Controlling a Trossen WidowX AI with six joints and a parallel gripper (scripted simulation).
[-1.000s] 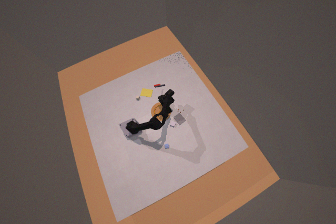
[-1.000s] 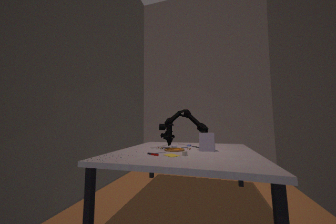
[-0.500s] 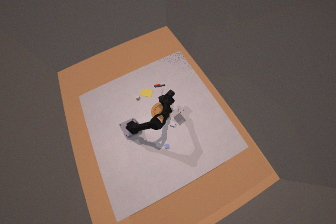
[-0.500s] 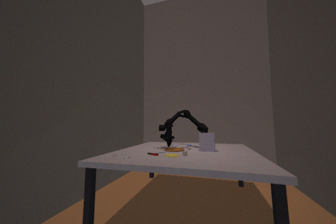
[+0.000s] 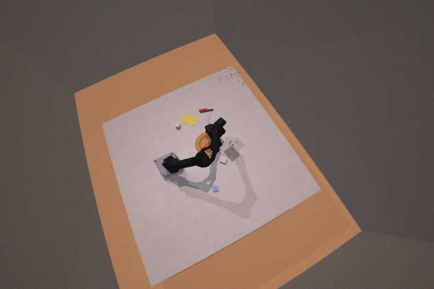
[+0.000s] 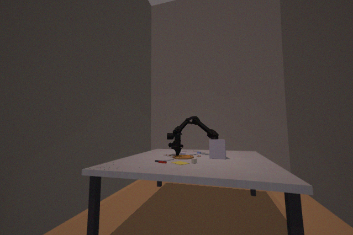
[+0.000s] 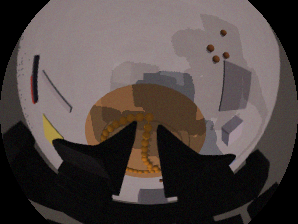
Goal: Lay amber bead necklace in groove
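Right now my gripper tip is 50 mm past the round bead board and 10 mm above it. Also, from my gripper tip: thin grey bar 50 mm ahead, 170 mm to the left, 10 mm below; yellow pad 80 mm behind, 270 mm to the left, 10 mm below; grey square plate 60 mm ahead, 160 mm to the right, 10 mm below.
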